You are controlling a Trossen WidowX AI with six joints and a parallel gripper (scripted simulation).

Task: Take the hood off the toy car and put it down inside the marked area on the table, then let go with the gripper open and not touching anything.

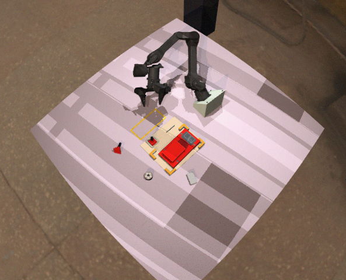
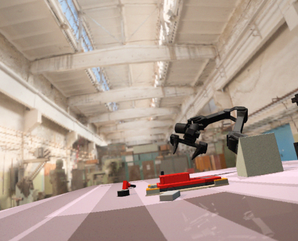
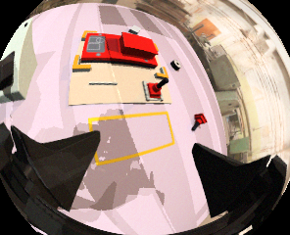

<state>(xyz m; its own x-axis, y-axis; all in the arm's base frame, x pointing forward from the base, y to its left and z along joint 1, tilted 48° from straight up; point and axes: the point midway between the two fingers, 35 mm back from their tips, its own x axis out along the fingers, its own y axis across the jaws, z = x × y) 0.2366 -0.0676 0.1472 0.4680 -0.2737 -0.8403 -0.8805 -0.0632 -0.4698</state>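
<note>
The red hood lies 240 mm to the left of my gripper tip, 70 mm below it and 70 mm ahead of it.
</note>
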